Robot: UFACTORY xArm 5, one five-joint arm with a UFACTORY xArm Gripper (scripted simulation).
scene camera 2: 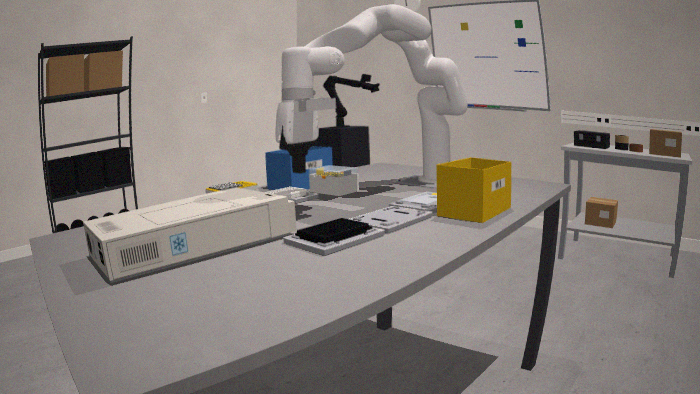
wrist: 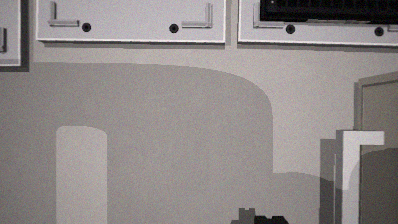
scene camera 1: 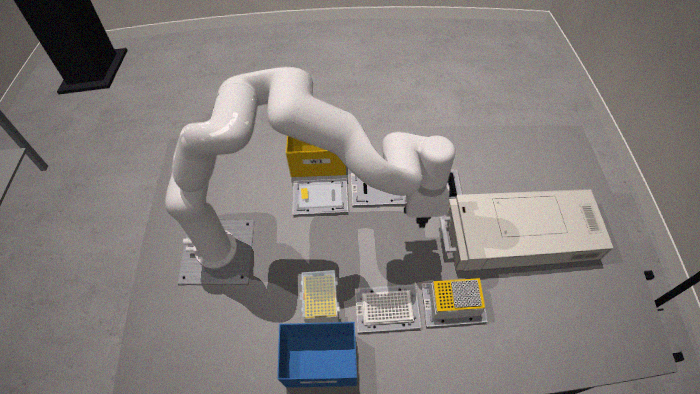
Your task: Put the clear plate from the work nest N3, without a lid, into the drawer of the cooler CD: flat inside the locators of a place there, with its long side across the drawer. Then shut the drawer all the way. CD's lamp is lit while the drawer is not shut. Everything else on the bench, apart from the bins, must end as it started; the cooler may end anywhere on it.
Observation:
In view: the gripper [scene camera 2: 299, 172], a cooler [scene camera 2: 125, 245], a black plate [scene camera 2: 336, 230], a white plate [scene camera 1: 396, 299], a yellow bin [scene camera 2: 464, 193] and a blue bin [scene camera 1: 312, 350].
The cooler shows as well in scene camera 1 [scene camera 1: 501, 230]. The yellow bin also shows in scene camera 1 [scene camera 1: 313, 162]. The blue bin shows as well in scene camera 2 [scene camera 2: 279, 173]. The wrist view does not show the white plate: it is out of frame. The wrist view misses the yellow bin: it is out of frame.

